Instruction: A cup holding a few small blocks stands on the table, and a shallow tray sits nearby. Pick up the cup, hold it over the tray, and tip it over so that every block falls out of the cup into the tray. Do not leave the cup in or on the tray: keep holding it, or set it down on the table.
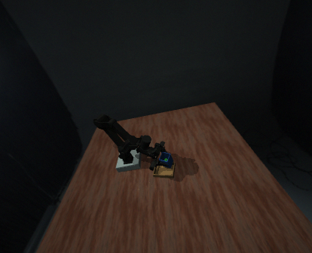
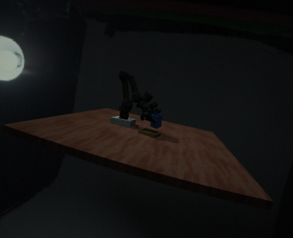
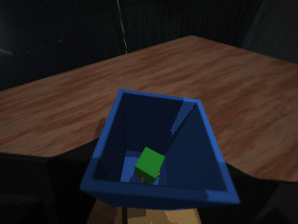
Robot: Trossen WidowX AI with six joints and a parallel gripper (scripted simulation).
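Now: gripper tip 20 mm past the blue cup, 10 mm to the right of it and 20 mm above it. From my gripper tip the other things lie so: green block (20 mm behind, 10 mm to the left).
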